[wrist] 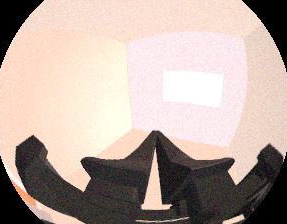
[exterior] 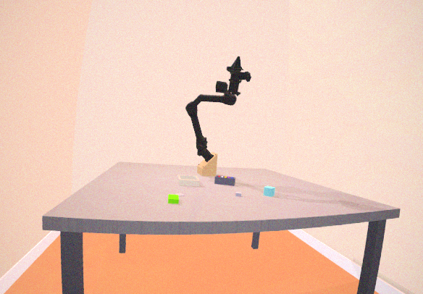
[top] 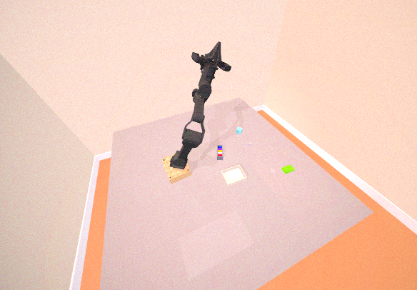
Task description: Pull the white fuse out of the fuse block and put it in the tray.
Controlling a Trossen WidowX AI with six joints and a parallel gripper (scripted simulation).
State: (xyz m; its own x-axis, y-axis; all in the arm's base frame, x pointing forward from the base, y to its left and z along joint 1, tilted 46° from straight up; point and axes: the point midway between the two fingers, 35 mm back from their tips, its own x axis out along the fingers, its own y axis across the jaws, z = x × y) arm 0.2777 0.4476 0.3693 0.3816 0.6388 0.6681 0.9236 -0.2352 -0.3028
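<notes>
My gripper tip is 2 cm past the white fuse, 4 cm to the left of it and 68 cm above it. The rest, counted from my gripper tip: cyan cube (23 cm ahead, 11 cm to the left, 69 cm below); then green block (32 cm ahead, 33 cm to the right, 70 cm below); then cream tray (2 cm behind, 23 cm to the right, 71 cm below).
</notes>
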